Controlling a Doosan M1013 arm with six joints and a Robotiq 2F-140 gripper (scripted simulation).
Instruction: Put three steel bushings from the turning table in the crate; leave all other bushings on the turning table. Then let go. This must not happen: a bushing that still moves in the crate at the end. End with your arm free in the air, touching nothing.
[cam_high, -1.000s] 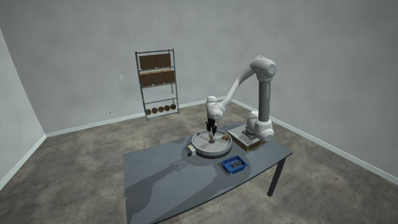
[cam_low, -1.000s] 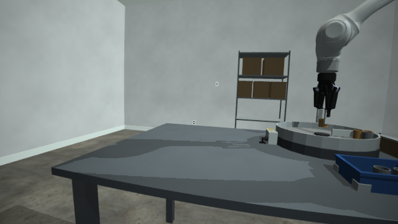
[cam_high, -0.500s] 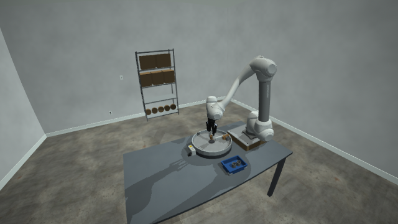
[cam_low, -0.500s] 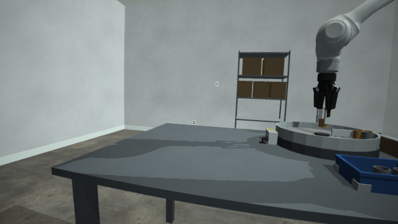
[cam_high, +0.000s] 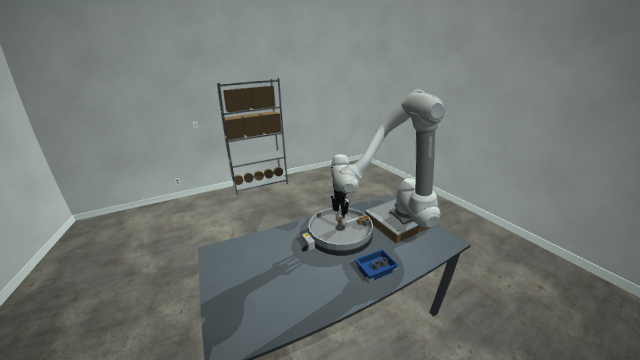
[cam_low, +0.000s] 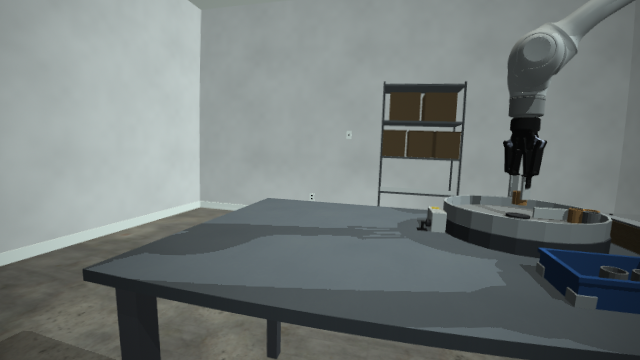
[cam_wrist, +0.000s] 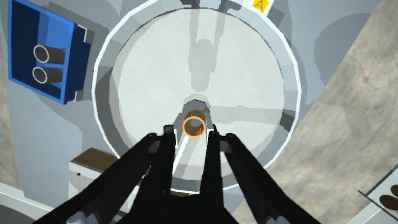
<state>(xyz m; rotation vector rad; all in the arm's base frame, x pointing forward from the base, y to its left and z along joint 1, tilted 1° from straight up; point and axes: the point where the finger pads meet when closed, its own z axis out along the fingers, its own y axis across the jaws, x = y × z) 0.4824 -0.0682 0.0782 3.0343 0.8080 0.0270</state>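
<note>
The turning table is 9 cm below my hand. Round my hand: blue crate (6 cm behind, 37 cm to the left, 12 cm below).
</note>
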